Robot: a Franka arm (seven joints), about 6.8 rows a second.
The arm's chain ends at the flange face. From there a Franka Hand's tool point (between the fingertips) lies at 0.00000 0.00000 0.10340 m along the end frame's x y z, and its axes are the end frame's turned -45 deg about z.
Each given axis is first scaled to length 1.
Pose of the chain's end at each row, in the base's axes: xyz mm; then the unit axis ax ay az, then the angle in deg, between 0 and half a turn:
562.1, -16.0, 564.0, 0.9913, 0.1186, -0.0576, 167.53
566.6, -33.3, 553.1, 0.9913, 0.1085, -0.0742, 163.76
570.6, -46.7, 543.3, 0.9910, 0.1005, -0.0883, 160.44
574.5, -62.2, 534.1, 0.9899, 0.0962, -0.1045, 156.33
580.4, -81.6, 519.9, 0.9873, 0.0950, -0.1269, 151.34
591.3, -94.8, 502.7, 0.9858, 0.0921, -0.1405, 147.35
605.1, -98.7, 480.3, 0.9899, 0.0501, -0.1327, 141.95
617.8, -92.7, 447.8, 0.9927, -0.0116, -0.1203, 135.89
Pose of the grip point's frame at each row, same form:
553.1, -39.5, 463.7, 0.8680, 0.4875, -0.0948, 171.00
554.8, -63.6, 454.9, 0.8701, 0.4773, -0.1226, 168.25
556.5, -82.8, 447.4, 0.8711, 0.4688, -0.1465, 165.80
558.0, -105.3, 441.6, 0.8689, 0.4630, -0.1750, 162.71
560.8, -132.9, 432.3, 0.8629, 0.4588, -0.2118, 159.07
570.1, -152.3, 419.4, 0.8590, 0.4536, -0.2373, 155.98
584.0, -163.0, 402.1, 0.8750, 0.4154, -0.2488, 150.67
595.8, -163.9, 376.1, 0.8966, 0.3592, -0.2590, 144.57

